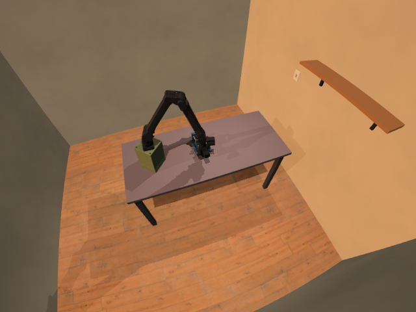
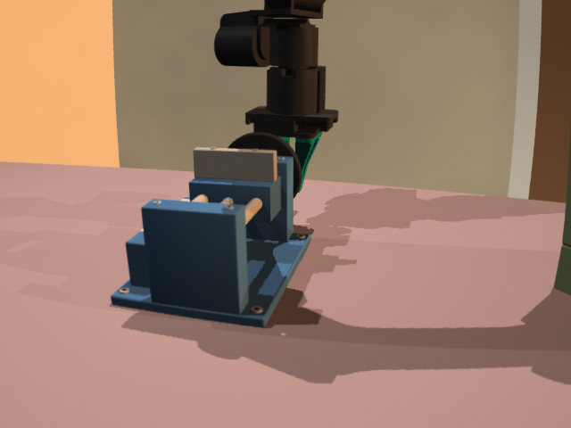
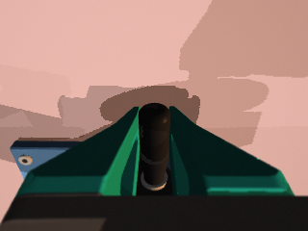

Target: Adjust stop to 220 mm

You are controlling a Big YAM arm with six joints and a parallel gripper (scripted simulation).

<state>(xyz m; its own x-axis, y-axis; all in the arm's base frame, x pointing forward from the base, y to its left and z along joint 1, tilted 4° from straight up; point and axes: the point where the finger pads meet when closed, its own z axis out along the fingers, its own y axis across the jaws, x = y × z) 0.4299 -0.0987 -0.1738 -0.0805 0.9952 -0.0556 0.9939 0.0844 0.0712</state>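
Right now the grey stop plate is 14 cm to the left of my hand, 4 cm above it and 3 cm ahead of it. Also, from my hand: black crank handle (1 cm to the left).
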